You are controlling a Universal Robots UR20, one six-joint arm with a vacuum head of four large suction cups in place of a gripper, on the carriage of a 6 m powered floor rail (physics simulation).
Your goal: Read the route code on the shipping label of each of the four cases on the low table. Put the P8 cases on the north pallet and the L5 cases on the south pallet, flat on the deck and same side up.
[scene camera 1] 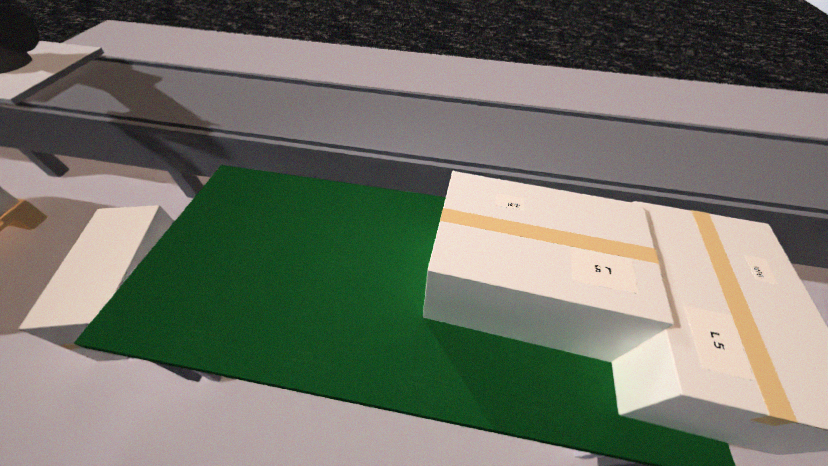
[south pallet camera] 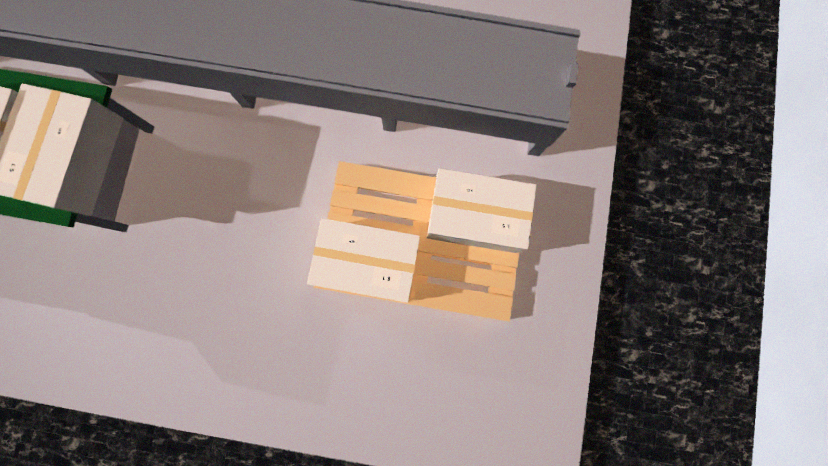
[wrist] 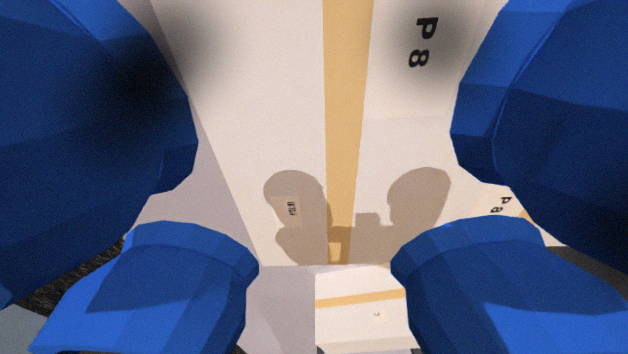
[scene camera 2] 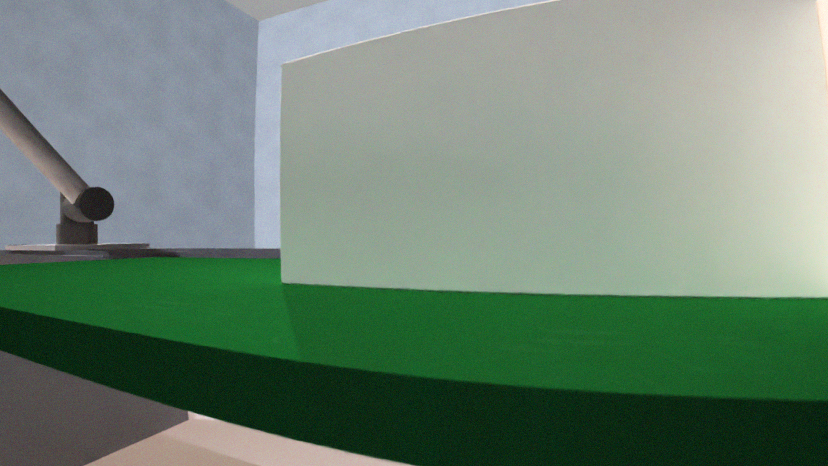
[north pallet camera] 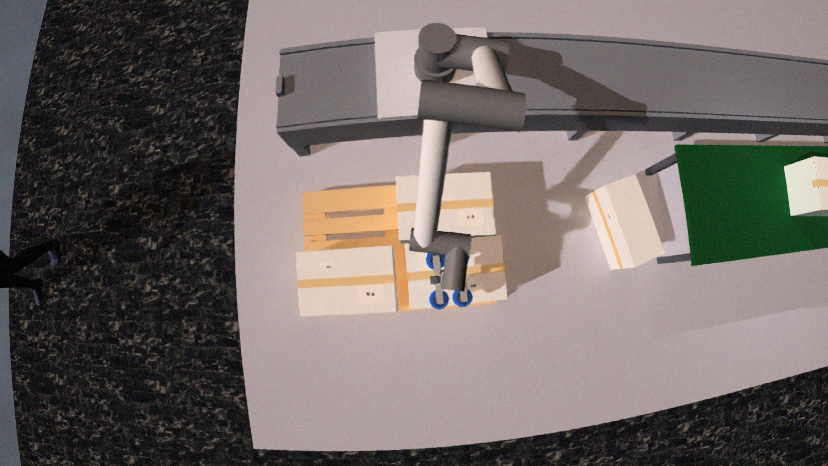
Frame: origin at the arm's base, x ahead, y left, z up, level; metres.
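Seen in the pictures: hand at its tool point: (wrist: 322, 205); arm's base at its link origin: (scene camera 1: 4, 64) (scene camera 2: 77, 244).
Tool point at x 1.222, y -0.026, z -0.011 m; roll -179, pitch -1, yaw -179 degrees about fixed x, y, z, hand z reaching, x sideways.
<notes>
Pixels of each thing's top centre, then the offset from my tool point to it. Level surfaces: height alone.
- green low table at its surface level: dz -0.029 m
- front right P8 case at its top centre: (wrist: 341, 164) (north pallet camera: 456, 272) dx -0.035, dy +0.059, dz -0.149 m
- front left case at its top centre: (north pallet camera: 344, 281) dx -0.023, dy -0.573, dz -0.122 m
- back right case at its top centre: (north pallet camera: 445, 205) dx -0.423, dy +0.028, dz -0.164 m
- tilted case at its top centre: (scene camera 1: 98, 258) (north pallet camera: 635, 219) (wrist: 369, 346) dx -0.261, dy +1.270, dz -0.184 m
Two L5 cases lie on the green low table (scene camera 1: 289, 260) (scene camera 2: 144, 289) (north pallet camera: 741, 202) (south pallet camera: 52, 211): a left one (scene camera 1: 492, 254) (north pallet camera: 799, 185) and a right one (scene camera 1: 695, 260) (south pallet camera: 75, 115). The suction head (north pallet camera: 450, 279) is open, raised above the front right P8 case (north pallet camera: 486, 254) (wrist: 280, 125) on the north pallet (north pallet camera: 347, 199). A front left case (north pallet camera: 341, 266) and a back right case (north pallet camera: 475, 188) also sit there. The south pallet (south pallet camera: 370, 173) bears an L5 case (south pallet camera: 347, 274) at front left and another (south pallet camera: 463, 219) at back right. The arm partly hides the head.
A tilted case (scene camera 1: 98, 260) (north pallet camera: 634, 225) stands off the pallet beside the low table's north end. The grey floor rail (north pallet camera: 608, 75) (south pallet camera: 347, 63) runs behind the table and pallets. A person's legs (north pallet camera: 28, 260) show at the north pallet view's left edge.
</notes>
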